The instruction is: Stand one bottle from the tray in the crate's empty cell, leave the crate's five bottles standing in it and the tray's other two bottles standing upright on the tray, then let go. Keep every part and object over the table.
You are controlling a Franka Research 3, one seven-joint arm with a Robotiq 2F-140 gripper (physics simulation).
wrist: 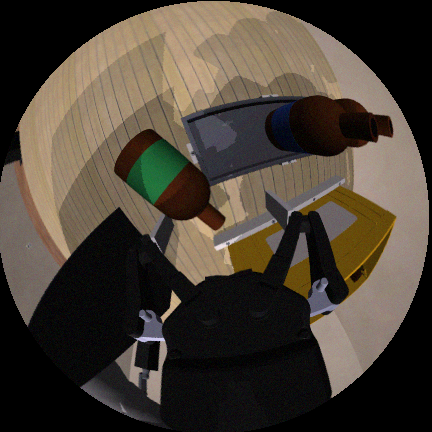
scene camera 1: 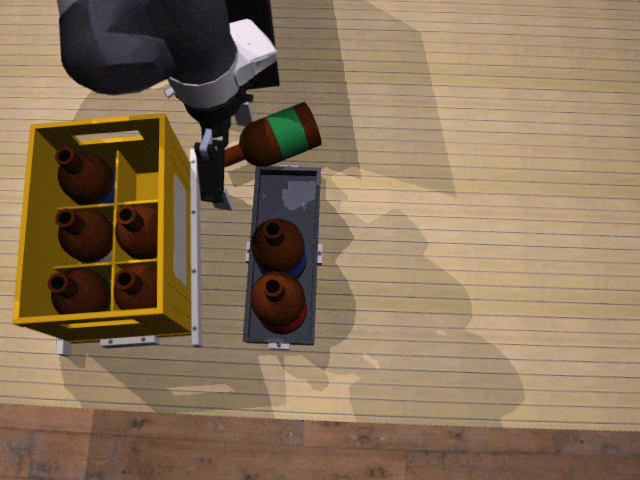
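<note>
A brown bottle with a green label [scene camera 1: 287, 132] [wrist: 158, 173] lies on its side on the table behind the tray, its neck pointing left toward the crate. My gripper [scene camera 1: 235, 157] [wrist: 217, 208] is open, with the bottle's neck near the space between its fingers. The dark grey tray [scene camera 1: 249, 325] [wrist: 197, 150] holds two upright bottles, one with a blue label [scene camera 1: 278, 245] [wrist: 317, 125] and one with a red label [scene camera 1: 278, 299]. The yellow crate [scene camera 1: 173, 304] [wrist: 370, 210] holds five standing bottles; its back right cell [scene camera 1: 147, 184] is empty.
A light rail [scene camera 1: 194, 268] [wrist: 315, 197] runs along the crate's right side. Small light brackets [scene camera 1: 279, 345] stand against the tray's edges. One finger is close to the crate's right wall, by the rail. The table's front edge crosses the bottom of the scene view.
</note>
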